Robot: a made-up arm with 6 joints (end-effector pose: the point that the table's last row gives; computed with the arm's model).
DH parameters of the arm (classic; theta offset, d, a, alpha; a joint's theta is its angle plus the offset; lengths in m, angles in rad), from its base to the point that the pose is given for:
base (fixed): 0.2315 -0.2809 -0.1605 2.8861
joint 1: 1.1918 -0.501 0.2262 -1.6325
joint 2: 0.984 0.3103 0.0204 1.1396
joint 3: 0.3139 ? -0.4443 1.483
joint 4: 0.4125 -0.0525 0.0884 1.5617
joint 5: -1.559 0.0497 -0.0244 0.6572
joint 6: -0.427 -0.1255 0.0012 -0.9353
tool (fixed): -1.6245 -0.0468 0 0
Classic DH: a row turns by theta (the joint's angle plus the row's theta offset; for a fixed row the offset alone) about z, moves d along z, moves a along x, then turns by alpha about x.
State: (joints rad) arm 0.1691 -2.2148 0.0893 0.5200 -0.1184 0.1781
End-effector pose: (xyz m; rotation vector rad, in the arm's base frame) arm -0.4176 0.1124 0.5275 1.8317 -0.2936 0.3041
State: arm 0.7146 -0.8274 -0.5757 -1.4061 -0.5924 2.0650
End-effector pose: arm -0.5743 0.2255 0.3811 0.7787 1.8595 1.0320
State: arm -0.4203 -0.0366 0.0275 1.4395 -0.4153 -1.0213
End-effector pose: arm -0.2585 -0.2530 -0.2307 -0.0451 -0.6161 0.1935
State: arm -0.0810 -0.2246 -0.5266 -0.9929 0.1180 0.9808
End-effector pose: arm -0.4777 -0.1332 0.1935 -0.4894 2.1473 1.6276
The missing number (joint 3, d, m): -0.0776
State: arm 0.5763 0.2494 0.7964 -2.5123 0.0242 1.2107
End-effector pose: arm -0.0318 -0.0314 0.0528 -0.2444 1.6781 -1.5363
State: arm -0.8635 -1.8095 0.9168 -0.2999 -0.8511 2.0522
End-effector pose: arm -0.1911 0.0329 0.3173 1.6942 1.2786 0.9488
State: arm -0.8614 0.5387 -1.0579 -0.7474 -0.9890 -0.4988
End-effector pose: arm -0.1675 -0.4207 0.2647 2.2197 0.9792 -1.9402
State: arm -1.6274 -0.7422 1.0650 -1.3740 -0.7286 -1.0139
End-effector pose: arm -0.0942 0.1820 0.2393 -1.9777 -1.7113 0.7491
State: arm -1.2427 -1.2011 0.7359 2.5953 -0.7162 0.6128
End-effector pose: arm -0.3587 0.2364 0.1596 2.3442 -0.2616 -0.2050
